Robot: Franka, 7 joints.
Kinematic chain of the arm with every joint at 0, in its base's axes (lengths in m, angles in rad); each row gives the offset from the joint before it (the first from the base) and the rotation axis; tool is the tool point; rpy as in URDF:
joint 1: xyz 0 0 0.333 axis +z
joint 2: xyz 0 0 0 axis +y
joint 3: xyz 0 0 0.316 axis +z
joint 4: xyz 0.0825 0 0 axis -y
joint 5: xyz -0.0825 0 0.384 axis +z
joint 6: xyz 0 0 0 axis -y
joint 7: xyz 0.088 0 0 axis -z
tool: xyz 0 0 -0.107 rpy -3.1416 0 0
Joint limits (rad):
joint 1: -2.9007..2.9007
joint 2: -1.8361..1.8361
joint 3: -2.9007..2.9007
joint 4: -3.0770..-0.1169
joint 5: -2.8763..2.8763
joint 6: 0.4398..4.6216
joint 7: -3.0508..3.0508
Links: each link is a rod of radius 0.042 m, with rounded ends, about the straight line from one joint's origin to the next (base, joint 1, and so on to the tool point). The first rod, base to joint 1, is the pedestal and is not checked.
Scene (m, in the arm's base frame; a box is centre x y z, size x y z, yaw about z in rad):
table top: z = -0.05
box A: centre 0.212 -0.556 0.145 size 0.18 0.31 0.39 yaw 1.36
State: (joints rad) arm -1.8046 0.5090 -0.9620 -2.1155 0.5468 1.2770 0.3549
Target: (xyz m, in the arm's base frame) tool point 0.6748 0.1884 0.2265
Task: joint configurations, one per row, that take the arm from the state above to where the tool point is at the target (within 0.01 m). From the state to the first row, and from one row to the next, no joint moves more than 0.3 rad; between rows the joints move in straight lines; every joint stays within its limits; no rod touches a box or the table.
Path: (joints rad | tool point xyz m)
1: -1.7177 0.3163 -1.1791 -2.0540 0.2805 1.2159 0.3171 | -0.4227 -0.1565 0.3443
2: -1.6307 0.1236 -1.3963 -1.9925 0.0142 1.1549 0.2793 | -0.4436 -0.0642 0.4196
3: -1.5438 -0.0692 -1.6134 -1.9310 -0.2521 1.0938 0.2416 | -0.4515 0.0493 0.4539
4: -1.4569 -0.2619 -1.8305 -1.8695 -0.5184 1.0328 0.2038 | -0.4479 0.1692 0.4420
5: -1.3699 -0.4546 -2.0477 -1.8080 -0.7847 0.9717 0.1660 | -0.4322 0.2800 0.3884
6: -1.2058 -0.2896 -1.7553 -1.7527 -0.5799 1.0646 0.1896 | -0.5039 0.0375 0.4892
7: -1.0418 -0.1246 -1.4629 -1.6975 -0.3752 1.1575 0.2132 | -0.4413 -0.2316 0.5534
8: -0.8777 0.0404 -1.1705 -1.6422 -0.1705 1.2504 0.2368 | -0.2486 -0.4520 0.5658
9: -0.7136 0.2054 -0.8781 -1.5870 0.0343 1.3433 0.2604 | 0.0290 -0.5583 0.5253
10: -0.5495 0.3704 -0.5857 -1.5317 0.2390 1.4362 0.2841 | 0.3195 -0.5186 0.4459
11: -0.3854 0.5354 -0.2933 -1.4765 0.4437 1.5291 0.3077 | 0.5496 -0.3454 0.3524
12: -0.2213 0.7004 -0.0009 -1.4212 0.6485 1.6219 0.3313 | 0.6710 -0.0881 0.2723
13: -0.0572 0.8654 0.2915 -1.3660 0.8532 1.7148 0.3549 | 0.6748 0.1884 0.2265

